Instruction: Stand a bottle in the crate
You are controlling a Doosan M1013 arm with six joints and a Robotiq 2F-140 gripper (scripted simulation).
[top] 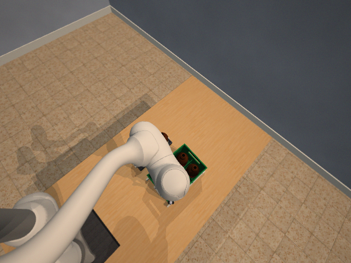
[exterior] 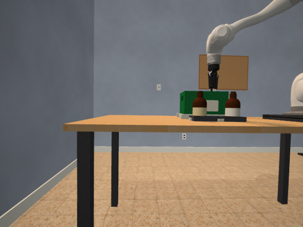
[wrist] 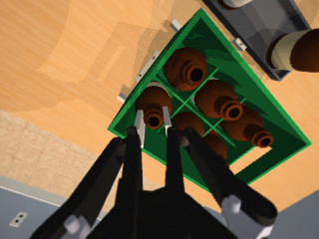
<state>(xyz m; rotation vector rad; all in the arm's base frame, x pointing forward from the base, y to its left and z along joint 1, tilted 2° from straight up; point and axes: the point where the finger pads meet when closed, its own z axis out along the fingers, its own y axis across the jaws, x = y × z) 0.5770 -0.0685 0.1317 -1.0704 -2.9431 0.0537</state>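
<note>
My hand is 90 mm short of the green crate, 50 mm to the right of it and 90 mm above it.
</note>
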